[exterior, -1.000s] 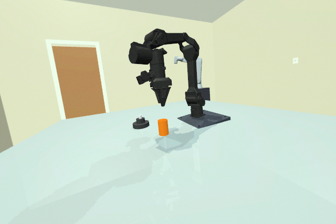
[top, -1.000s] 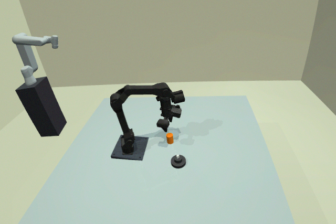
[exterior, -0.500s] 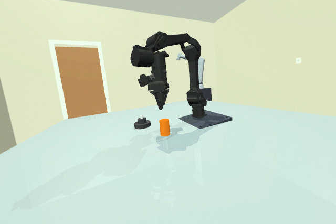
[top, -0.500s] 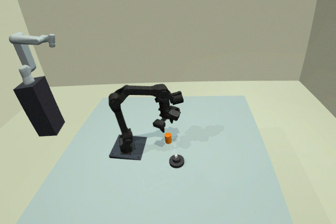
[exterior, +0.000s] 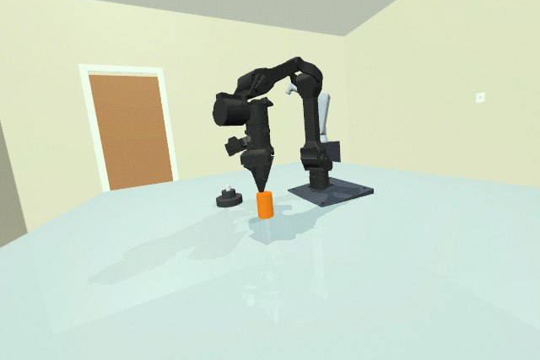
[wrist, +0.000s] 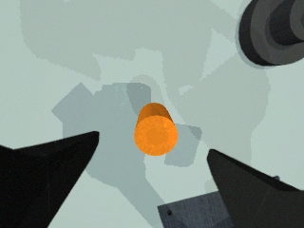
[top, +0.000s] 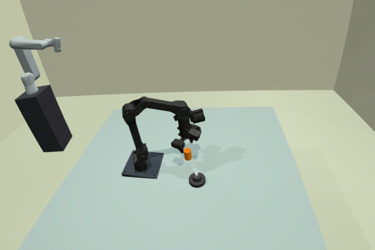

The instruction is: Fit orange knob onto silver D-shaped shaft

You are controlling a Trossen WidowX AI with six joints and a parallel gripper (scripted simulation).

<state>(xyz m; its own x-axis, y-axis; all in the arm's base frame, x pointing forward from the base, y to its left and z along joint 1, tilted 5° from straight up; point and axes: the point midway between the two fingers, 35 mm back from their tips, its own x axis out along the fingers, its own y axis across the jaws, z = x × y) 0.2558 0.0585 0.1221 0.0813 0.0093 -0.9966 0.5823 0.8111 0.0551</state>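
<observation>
Right now the orange knob is 3 cm below my gripper tip. Round my gripper tip: round pedestal (3 cm ahead, 17 cm to the right, 5 cm below).
</observation>
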